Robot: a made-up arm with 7 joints. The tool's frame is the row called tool.
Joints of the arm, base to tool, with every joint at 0 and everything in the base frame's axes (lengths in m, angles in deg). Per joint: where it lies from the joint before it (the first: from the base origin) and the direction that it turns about. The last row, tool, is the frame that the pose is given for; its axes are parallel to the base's.
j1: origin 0 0 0.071 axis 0 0 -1
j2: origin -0.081 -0.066 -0.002 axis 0 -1 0
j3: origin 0.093 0.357 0.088 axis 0 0 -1
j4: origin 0.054 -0.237 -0.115 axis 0 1 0
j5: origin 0.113 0.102 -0.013 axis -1 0 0
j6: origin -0.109 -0.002 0.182 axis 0 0 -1
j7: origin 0.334 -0.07 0.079 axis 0 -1 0
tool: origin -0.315 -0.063 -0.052
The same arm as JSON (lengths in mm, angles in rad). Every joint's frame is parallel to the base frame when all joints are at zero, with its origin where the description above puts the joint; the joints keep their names.
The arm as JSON. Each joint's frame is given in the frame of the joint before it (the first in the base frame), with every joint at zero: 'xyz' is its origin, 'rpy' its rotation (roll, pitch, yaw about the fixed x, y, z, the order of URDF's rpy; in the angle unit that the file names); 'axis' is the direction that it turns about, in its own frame. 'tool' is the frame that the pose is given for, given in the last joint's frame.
{"units": {"length": "mm", "angle": "rad"}, "joints": [
  {"name": "j1", "type": "revolute", "origin": {"xyz": [0.0, 0.0, 71.0], "rpy": [0.0, 0.0, 0.0]}, "axis": [0.0, 0.0, -1.0]},
  {"name": "j2", "type": "revolute", "origin": {"xyz": [-81.0, -66.0, -2.0], "rpy": [0.0, 0.0, 0.0]}, "axis": [0.0, -1.0, 0.0]},
  {"name": "j3", "type": "revolute", "origin": {"xyz": [93.0, 357.0, 88.0], "rpy": [0.0, 0.0, 0.0]}, "axis": [0.0, 0.0, -1.0]},
  {"name": "j4", "type": "revolute", "origin": {"xyz": [54.0, -237.0, -115.0], "rpy": [0.0, 0.0, 0.0]}, "axis": [0.0, 1.0, 0.0]},
  {"name": "j5", "type": "revolute", "origin": {"xyz": [113.0, 102.0, -13.0], "rpy": [0.0, 0.0, 0.0]}, "axis": [-1.0, 0.0, 0.0]},
  {"name": "j6", "type": "revolute", "origin": {"xyz": [-109.0, -2.0, 182.0], "rpy": [0.0, 0.0, 0.0]}, "axis": [0.0, 0.0, -1.0]},
  {"name": "j7", "type": "revolute", "origin": {"xyz": [334.0, -70.0, 79.0], "rpy": [0.0, 0.0, 0.0]}, "axis": [0.0, -1.0, 0.0]}
], "tool": {"origin": {"xyz": [-315.0, -63.0, -52.0], "rpy": [0.0, 0.0, 0.0]}}}

